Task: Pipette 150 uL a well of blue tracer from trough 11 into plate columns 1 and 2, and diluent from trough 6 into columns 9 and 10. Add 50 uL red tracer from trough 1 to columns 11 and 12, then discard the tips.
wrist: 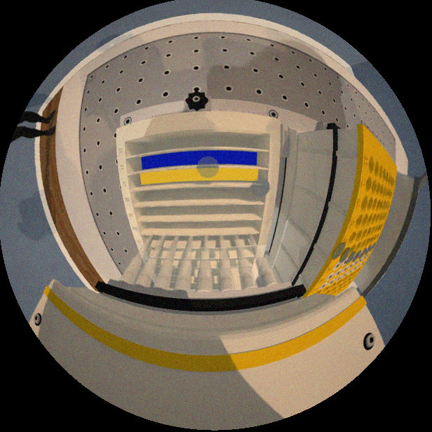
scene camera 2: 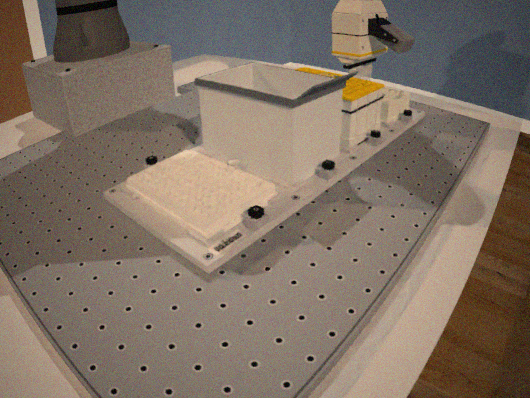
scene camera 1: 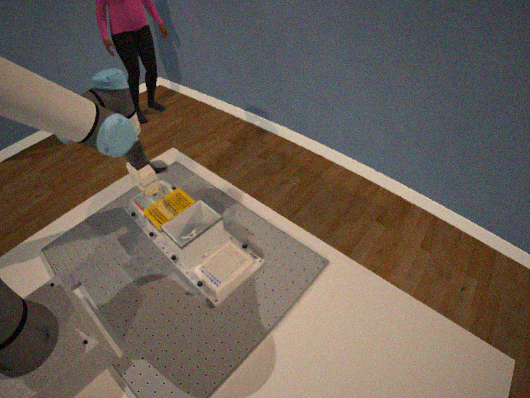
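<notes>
The trough reservoir point(scene camera 2: 395, 106) point(wrist: 274, 145) shows blue liquid point(wrist: 185, 159) in its second trough from the top in the wrist view, with yellow liquid point(wrist: 185, 176) beside it. Red liquid point(scene camera 1: 139, 205) shows at its near end in scene camera 1. My pipetting head point(scene camera 1: 151, 192) point(scene camera 2: 358, 69) point(wrist: 202, 250) is low over the reservoir and carries a row of clear tips. Their lower ends are among the pale middle troughs; contact with liquid cannot be made out. The plate point(scene camera 1: 227, 264) point(scene camera 2: 200, 192) has blue wells point(scene camera 1: 210, 276) at one end. The head has no fingers.
The yellow tip rack point(scene camera 1: 170, 207) point(scene camera 2: 365, 90) point(wrist: 357, 210) stands between the reservoir and the open grey-rimmed bin point(scene camera 1: 200, 217) point(scene camera 2: 245, 125). Black knobs point(scene camera 2: 256, 212) point(wrist: 196, 100) stand up along the carrier's edges. A person point(scene camera 1: 131, 20) stands beyond the table.
</notes>
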